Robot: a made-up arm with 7 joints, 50 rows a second.
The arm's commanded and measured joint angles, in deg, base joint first. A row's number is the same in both.
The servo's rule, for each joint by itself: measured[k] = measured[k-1] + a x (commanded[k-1-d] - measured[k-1]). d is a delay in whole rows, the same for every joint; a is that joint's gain. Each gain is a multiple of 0.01, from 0.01 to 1. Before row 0 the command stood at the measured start. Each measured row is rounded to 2 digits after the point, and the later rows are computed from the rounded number. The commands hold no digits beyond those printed.
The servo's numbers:
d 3
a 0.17 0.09 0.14 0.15 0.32 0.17 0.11
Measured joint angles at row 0:
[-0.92, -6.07, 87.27, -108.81, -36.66, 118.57, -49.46]
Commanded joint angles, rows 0 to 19:
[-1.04, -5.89, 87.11, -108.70, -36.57, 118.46, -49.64]
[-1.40, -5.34, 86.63, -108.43, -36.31, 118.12, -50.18]
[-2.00, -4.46, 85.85, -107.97, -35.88, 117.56, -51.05]
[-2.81, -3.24, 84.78, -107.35, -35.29, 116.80, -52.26]
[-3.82, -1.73, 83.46, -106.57, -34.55, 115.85, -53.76]
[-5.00, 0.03, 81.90, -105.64, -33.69, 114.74, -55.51]
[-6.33, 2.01, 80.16, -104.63, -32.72, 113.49, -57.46]
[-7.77, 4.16, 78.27, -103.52, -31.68, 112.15, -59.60]
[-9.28, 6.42, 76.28, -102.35, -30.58, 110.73, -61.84]
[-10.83, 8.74, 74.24, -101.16, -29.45, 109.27, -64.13]
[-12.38, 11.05, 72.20, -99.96, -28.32, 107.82, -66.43]
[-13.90, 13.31, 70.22, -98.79, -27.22, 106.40, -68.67]
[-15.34, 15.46, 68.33, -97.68, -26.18, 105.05, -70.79]
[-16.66, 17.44, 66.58, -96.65, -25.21, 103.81, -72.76]
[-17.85, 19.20, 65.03, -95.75, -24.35, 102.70, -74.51]
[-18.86, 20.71, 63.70, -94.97, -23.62, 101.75, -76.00]
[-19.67, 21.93, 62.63, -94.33, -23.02, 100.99, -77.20]
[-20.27, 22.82, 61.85, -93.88, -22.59, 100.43, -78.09]
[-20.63, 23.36, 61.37, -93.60, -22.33, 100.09, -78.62]
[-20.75, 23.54, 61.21, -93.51, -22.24, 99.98, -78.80]
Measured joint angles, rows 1 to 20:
[-0.92, -6.07, 87.27, -108.81, -36.66, 118.57, -49.46]
[-0.92, -6.07, 87.27, -108.81, -36.66, 118.57, -49.46]
[-0.92, -6.07, 87.27, -108.81, -36.66, 118.57, -49.46]
[-0.94, -6.05, 87.25, -108.79, -36.63, 118.55, -49.48]
[-1.02, -5.99, 87.16, -108.74, -36.53, 118.48, -49.56]
[-1.19, -5.85, 86.98, -108.62, -36.32, 118.32, -49.72]
[-1.47, -5.62, 86.67, -108.43, -35.99, 118.06, -50.00]
[-1.87, -5.27, 86.22, -108.15, -35.53, 117.68, -50.41]
[-2.40, -4.79, 85.62, -107.77, -34.94, 117.18, -50.97]
[-3.07, -4.18, 84.86, -107.30, -34.23, 116.55, -51.68]
[-3.87, -3.43, 83.94, -106.73, -33.41, 115.80, -52.55]
[-4.79, -2.54, 82.87, -106.07, -32.50, 114.94, -53.57]
[-5.82, -1.52, 81.66, -105.33, -31.52, 113.98, -54.73]
[-6.94, -0.39, 80.34, -104.52, -30.50, 112.93, -56.02]
[-8.12, 0.84, 78.92, -103.66, -29.45, 111.82, -57.41]
[-9.35, 2.16, 77.44, -102.76, -28.40, 110.67, -58.88]
[-10.59, 3.54, 75.92, -101.84, -27.38, 109.50, -60.41]
[-11.82, 4.95, 74.40, -100.93, -26.41, 108.34, -61.96]
[-13.02, 6.37, 72.90, -100.04, -25.52, 107.22, -63.50]
[-14.15, 7.77, 71.46, -99.18, -24.72, 106.16, -65.01]

